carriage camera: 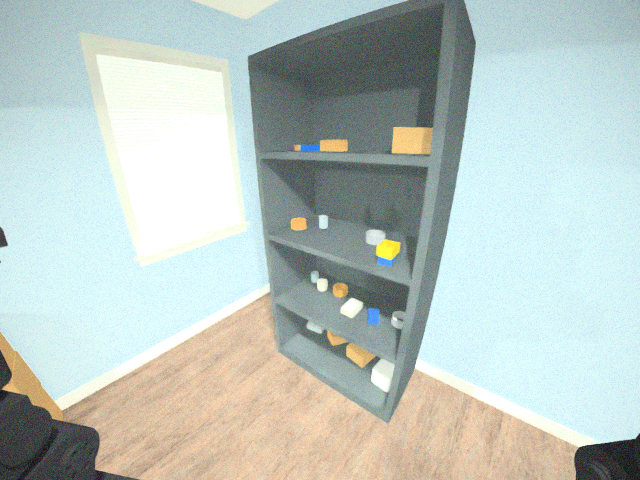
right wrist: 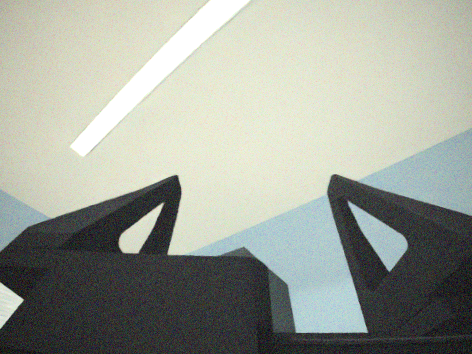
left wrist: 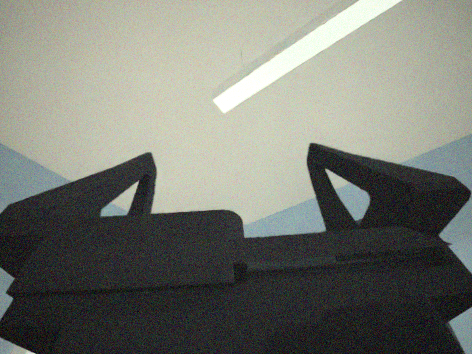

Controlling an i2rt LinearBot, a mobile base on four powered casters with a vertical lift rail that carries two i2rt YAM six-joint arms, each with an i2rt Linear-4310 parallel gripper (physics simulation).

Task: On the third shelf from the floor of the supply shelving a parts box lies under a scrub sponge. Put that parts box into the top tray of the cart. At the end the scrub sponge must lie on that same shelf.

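Note:
The supply shelving is a tall dark grey unit in the carriage view. On its third shelf from the floor, near the right end, the yellow scrub sponge lies on top of the blue parts box. My left gripper is open and empty and points up at the ceiling. My right gripper is open and empty and also points up. Both are away from the sponge and the box. In the carriage view, dark parts of my arms show at the lower corners. The cart's top tray cannot be made out in these views.
On the same shelf stand a grey ring, a pale cylinder and an orange round item. Cardboard boxes stand one shelf higher. Several items lie on the two lower shelves. A tan object shows at the left edge.

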